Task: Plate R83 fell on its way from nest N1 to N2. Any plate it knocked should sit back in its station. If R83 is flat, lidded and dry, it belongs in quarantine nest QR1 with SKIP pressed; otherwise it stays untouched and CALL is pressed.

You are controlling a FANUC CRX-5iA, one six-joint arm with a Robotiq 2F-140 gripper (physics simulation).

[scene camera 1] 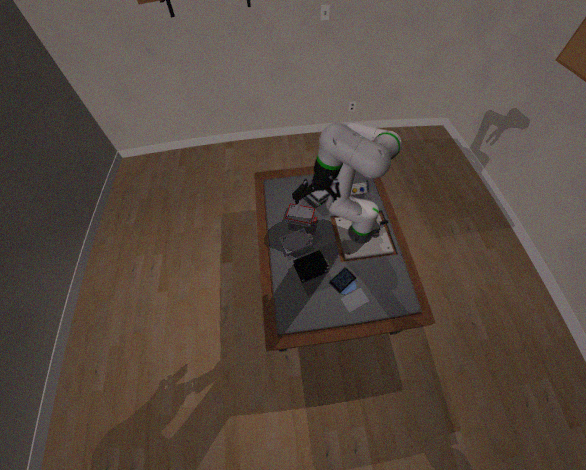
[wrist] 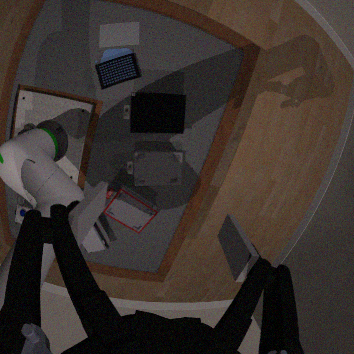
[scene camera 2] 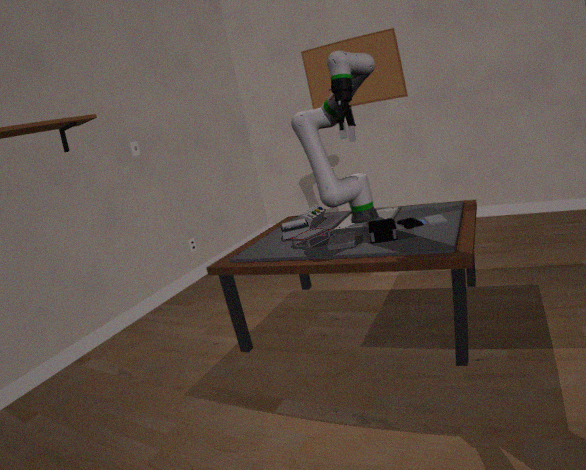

Labels:
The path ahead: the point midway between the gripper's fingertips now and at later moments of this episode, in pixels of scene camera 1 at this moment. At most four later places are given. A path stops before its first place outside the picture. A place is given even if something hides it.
My gripper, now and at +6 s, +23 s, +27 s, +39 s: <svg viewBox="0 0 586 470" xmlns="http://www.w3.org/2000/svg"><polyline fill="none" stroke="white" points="312,207 340,262 294,157 311,170 299,194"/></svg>

